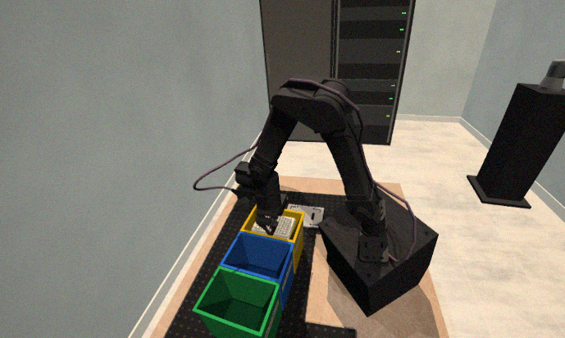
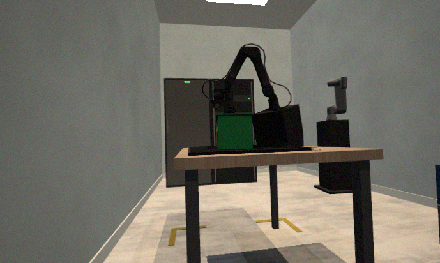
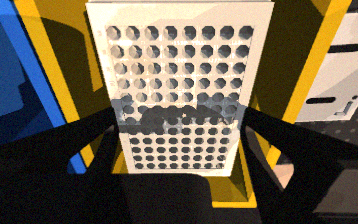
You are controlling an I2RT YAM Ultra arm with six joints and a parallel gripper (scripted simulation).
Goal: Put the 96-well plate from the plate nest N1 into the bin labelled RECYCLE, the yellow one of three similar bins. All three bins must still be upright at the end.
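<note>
Now: the white 96-well plate 10 mm below my hand. Round my hand: yellow bin: 80 mm below; blue bin: 10 mm ahead, 130 mm to the left, 80 mm below; plate nest N1: 50 mm behind, 210 mm to the right, 160 mm below.
</note>
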